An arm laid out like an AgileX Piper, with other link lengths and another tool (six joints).
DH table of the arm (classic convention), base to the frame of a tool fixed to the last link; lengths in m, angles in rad. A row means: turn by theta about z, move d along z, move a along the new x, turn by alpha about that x. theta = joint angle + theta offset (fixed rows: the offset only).
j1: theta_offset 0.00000; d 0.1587; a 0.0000; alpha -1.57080
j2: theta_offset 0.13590; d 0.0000; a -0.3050; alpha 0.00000
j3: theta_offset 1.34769; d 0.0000; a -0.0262; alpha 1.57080
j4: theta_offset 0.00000; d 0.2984; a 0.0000; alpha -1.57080
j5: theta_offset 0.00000; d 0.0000; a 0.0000; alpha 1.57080
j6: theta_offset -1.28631; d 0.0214; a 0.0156; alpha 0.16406
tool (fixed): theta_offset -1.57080; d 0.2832; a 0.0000; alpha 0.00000
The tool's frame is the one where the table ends.
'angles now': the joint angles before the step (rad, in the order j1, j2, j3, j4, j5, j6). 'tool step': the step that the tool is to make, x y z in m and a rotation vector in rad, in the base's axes. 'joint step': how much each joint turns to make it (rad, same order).
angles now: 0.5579 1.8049 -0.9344 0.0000 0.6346 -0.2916
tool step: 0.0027 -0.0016 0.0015 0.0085 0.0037 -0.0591
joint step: -0.0001 0.0020 -0.0096 0.0001 0.0062 0.0596
